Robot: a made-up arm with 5 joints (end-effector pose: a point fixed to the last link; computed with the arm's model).
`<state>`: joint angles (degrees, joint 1 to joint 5).
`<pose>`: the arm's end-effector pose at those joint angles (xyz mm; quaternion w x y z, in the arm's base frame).
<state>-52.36 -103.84 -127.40 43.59 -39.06</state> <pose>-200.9 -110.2 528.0 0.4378 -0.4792 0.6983 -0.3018</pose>
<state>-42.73 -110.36 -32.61 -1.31 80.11</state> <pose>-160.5 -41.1 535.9 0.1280 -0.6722 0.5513 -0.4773</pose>
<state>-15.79 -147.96 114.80 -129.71 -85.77</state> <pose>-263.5 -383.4 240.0 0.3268 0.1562 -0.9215 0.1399</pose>
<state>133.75 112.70 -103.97 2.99 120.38</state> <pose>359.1 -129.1 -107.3 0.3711 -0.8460 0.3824 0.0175</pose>
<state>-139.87 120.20 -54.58 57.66 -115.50</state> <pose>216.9 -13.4 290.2 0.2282 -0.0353 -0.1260 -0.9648</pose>
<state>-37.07 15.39 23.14 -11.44 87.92</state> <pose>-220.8 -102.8 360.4 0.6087 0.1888 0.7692 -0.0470</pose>
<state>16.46 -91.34 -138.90 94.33 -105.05</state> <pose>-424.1 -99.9 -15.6 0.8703 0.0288 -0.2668 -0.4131</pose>
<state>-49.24 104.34 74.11 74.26 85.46</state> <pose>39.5 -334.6 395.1 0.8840 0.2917 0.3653 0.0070</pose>
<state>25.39 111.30 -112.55 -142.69 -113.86</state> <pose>-385.9 -377.0 400.6 0.8092 -0.2674 -0.5004 0.1526</pose>
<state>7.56 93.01 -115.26 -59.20 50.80</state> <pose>-315.1 -329.4 144.1 0.3223 -0.1269 0.8778 0.3309</pose>
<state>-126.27 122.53 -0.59 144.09 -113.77</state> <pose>330.0 -297.3 147.9 0.2338 0.2608 -0.8128 -0.4656</pose>
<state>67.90 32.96 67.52 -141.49 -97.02</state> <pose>-373.6 311.4 -100.0 0.0615 0.3599 -0.1069 -0.9248</pose>
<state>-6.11 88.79 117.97 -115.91 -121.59</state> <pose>-169.5 80.2 605.0 0.1834 0.2526 -0.2542 0.9154</pose>
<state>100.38 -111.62 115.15 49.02 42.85</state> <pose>206.7 235.0 -127.1 0.1327 0.9108 0.2096 0.3299</pose>
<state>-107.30 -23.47 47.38 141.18 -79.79</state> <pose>193.9 375.6 404.9 0.2039 0.8979 0.0962 0.3781</pose>
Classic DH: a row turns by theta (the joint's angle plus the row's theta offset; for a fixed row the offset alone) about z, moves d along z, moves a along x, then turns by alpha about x. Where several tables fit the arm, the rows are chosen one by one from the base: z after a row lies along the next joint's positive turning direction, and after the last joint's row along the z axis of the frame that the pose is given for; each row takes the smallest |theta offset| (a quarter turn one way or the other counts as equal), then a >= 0, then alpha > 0; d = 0 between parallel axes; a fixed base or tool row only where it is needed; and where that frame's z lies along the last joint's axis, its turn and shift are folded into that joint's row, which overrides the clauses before.
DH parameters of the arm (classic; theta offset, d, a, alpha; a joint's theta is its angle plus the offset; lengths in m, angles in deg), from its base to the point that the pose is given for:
base (fixed): 0 0.1876 0 90
joint 1: 90 0.0332 0.0634 90
joint 2: 0 -0.319 0.0921 -90
joint 3: 90 -0.1698 0.0348 90
joint 4: 0 -0.0499 -0.019 90
joint 5: 0 -0.2436 -0.0867 -90
tool (fixed): 180 0.0468 0 0

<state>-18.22 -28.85 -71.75 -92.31 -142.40</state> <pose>-340.8 357.9 551.5 0.4239 -0.7500 -0.2715 0.4290</pose>
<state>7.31 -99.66 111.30 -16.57 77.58</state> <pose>-209.2 94.5 292.2 0.7079 -0.6441 -0.2222 0.1858</pose>
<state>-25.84 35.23 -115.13 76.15 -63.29</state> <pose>-307.3 136.8 384.3 0.4031 0.8068 0.4263 -0.0699</pose>
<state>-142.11 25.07 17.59 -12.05 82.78</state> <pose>226.4 -94.7 369.2 0.2486 -0.1325 -0.9315 0.2300</pose>
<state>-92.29 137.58 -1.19 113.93 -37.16</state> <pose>192.7 -358.5 334.6 0.5283 0.4973 -0.6035 -0.3306</pose>
